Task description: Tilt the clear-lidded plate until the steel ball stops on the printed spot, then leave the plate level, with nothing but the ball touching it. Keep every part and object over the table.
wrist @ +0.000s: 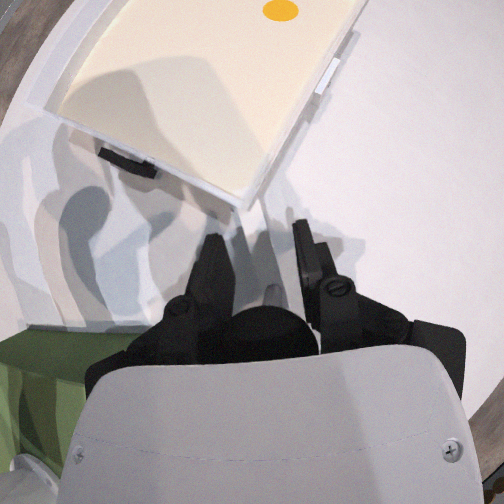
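The cream plate (pixel 200 95) with a pale rim fills the upper left of the wrist view. An orange printed spot (pixel 280 10) sits on it at the top edge of the frame. No steel ball is visible on the part of the plate in view. A black tab (pixel 127 163) sticks out below the plate's lower left edge, and a white tab (pixel 327 76) sits on its right edge. My gripper (pixel 257 234) has its two black fingers open and empty, just below the plate's near corner and apart from it.
The plate rests on a round white table (pixel 410 175). The table's edge curves at the lower left, with green ground (pixel 45 385) beyond it, and at the lower right, with brown floor (pixel 487 430). Arm shadows fall on the table at left.
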